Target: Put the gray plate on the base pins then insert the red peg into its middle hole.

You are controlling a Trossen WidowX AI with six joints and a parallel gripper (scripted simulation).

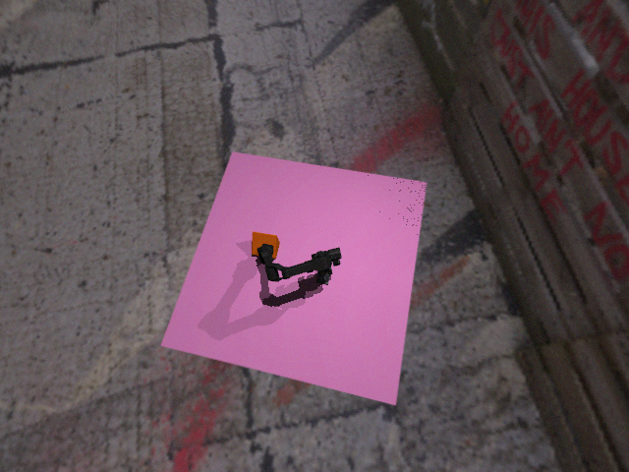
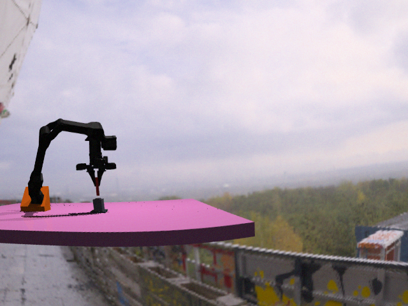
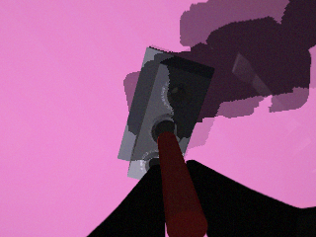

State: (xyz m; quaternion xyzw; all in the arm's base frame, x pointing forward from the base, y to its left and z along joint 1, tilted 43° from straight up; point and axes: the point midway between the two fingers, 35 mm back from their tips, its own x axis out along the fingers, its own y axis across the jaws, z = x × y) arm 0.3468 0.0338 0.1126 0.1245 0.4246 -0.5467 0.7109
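The red peg lies right at my gripper tip. From my gripper tip the other things lie so: pin base (10 cm below); then gray plate (7 cm below).
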